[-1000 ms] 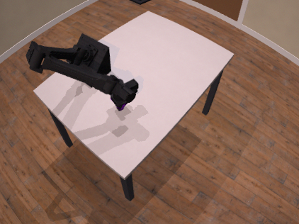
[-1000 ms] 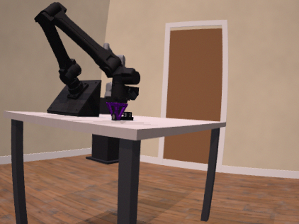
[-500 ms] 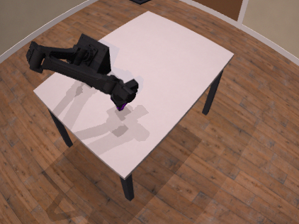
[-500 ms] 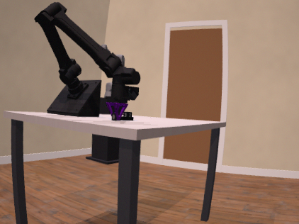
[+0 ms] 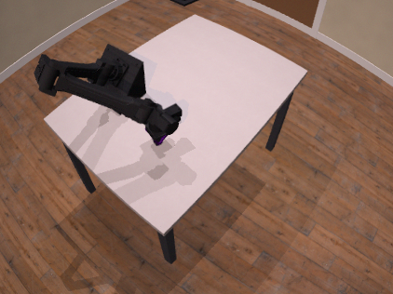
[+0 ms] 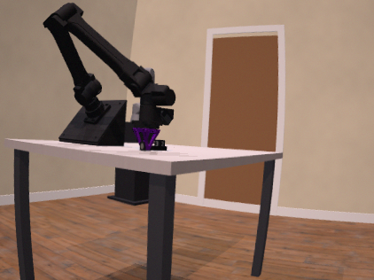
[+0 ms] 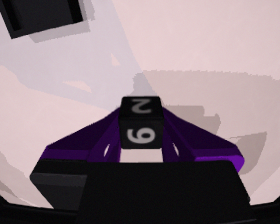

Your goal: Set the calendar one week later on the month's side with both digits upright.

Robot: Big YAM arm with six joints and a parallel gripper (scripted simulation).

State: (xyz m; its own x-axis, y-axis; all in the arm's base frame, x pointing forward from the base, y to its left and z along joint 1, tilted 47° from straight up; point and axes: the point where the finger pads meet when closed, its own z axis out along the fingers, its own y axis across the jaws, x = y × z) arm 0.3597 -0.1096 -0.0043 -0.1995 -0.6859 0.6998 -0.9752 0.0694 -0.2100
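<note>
Now: the black date cube right at my hand. From my hand the other things lie so: black tray (110 mm to the left, 40 mm behind).
</note>
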